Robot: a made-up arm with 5 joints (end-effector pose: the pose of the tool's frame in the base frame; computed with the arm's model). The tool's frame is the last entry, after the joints.
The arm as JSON. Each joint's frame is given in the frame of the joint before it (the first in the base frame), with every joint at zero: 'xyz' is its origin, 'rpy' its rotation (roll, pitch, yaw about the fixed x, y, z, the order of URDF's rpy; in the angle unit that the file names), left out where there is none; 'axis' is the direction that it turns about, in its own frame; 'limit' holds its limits. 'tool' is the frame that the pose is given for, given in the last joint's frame.
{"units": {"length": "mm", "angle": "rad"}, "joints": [
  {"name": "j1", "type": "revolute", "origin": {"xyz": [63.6, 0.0, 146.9], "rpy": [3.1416, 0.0, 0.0]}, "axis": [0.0, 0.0, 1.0], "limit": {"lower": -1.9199, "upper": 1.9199}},
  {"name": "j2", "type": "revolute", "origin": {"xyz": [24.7, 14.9, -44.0], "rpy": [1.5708, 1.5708, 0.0]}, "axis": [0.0, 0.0, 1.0], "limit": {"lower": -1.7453, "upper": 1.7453}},
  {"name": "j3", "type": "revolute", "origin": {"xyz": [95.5, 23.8, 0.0], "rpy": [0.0, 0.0, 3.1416]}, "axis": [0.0, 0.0, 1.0], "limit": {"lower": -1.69, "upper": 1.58}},
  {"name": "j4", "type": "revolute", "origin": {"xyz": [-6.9, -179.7, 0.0]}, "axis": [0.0, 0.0, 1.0], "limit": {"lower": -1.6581, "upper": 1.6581}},
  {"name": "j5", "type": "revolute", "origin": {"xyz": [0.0, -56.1, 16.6], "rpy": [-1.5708, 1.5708, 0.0]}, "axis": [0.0, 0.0, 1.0], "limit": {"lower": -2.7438, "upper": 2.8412}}
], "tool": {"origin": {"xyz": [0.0, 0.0, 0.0], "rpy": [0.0, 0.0, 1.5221]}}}
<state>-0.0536 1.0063 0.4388 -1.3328 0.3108</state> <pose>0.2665 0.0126 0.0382 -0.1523 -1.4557 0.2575</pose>
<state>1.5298 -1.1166 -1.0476 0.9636 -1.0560</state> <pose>0.0597 0.1365 0.4516 -0.6329 -2.9328 -0.5438</pose>
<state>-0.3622 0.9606 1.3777 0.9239 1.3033</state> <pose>0.0079 -0.0193 0.0988 0.7957 1.6634 1.1816</pose>
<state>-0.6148 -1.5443 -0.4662 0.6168 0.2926</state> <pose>-0.0542 -0.0811 0.4321 0.5492 -2.9275 0.1101</pose>
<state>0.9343 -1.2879 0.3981 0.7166 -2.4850</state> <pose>0.1260 -0.0816 0.3940 -1.6188 1.5731 1.8715</pose>
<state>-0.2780 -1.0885 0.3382 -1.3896 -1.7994</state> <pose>0.1089 0.0147 0.4311 -2.3463 1.3055 -0.5551</pose>
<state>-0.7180 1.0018 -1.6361 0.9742 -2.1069</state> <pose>0.2971 0.2062 0.3157 1.3185 -0.1777 -1.2391</pose>
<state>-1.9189 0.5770 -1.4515 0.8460 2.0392</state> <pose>-0.0276 0.2464 0.4019 0.0695 1.9402 -1.7495</pose>
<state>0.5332 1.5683 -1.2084 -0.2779 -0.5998</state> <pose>0.3631 -0.1748 0.1059 0.0901 -1.5611 -0.9456</pose>
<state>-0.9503 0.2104 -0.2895 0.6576 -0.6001</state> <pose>0.2329 0.2398 0.2697 0.7140 -0.6941 0.2763</pose>
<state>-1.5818 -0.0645 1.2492 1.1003 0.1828</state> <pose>0.0610 0.0796 0.0815 -0.5339 0.6040 1.6346</pose>
